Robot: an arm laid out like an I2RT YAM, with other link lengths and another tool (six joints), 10 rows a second.
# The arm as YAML. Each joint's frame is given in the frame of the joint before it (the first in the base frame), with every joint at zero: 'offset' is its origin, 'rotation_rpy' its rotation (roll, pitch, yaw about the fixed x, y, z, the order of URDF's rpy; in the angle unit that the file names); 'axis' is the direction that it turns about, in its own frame. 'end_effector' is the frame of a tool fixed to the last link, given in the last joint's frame.
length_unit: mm
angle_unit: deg
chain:
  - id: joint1
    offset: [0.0, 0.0, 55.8]
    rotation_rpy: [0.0, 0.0, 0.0]
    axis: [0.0, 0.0, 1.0]
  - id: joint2
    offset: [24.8, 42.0, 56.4]
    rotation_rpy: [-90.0, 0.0, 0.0]
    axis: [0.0, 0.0, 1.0]
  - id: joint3
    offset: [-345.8, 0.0, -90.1]
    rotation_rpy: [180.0, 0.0, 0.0]
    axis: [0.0, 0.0, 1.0]
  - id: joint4
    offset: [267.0, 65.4, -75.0]
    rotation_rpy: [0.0, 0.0, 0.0]
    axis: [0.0, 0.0, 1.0]
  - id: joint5
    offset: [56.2, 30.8, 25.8]
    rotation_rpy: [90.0, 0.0, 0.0]
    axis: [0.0, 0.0, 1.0]
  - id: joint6
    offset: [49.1, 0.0, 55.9]
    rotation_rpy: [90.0, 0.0, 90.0]
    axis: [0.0, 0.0, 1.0]
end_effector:
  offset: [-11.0, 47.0, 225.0]
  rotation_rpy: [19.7, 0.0, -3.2]
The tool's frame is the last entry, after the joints.
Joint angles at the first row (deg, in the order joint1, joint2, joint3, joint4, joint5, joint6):
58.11, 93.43, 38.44, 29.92, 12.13, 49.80
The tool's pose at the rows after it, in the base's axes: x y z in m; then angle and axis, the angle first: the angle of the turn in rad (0 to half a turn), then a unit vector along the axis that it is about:
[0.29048, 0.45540, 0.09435, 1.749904, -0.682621, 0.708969, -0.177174]
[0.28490, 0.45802, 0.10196, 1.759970, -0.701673, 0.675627, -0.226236]
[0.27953, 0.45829, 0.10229, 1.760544, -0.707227, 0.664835, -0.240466]
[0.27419, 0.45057, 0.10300, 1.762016, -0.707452, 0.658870, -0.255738]
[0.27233, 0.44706, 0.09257, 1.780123, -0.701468, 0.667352, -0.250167]
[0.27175, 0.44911, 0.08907, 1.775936, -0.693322, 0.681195, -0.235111]
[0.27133, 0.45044, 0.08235, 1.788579, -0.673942, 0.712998, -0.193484]
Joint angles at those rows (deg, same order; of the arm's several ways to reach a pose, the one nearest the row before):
60.71, 94.19, 40.07, 29.01, 15.31, 47.73
64.57, 93.55, 42.87, 24.34, 21.36, 44.87
66.26, 93.39, 42.95, 23.80, 23.60, 44.20
67.66, 92.16, 41.81, 23.41, 25.95, 43.94
67.61, 92.76, 40.90, 23.76, 25.89, 45.45
67.13, 93.27, 40.08, 25.43, 24.79, 46.95
65.09, 93.78, 39.11, 26.63, 20.95, 50.73

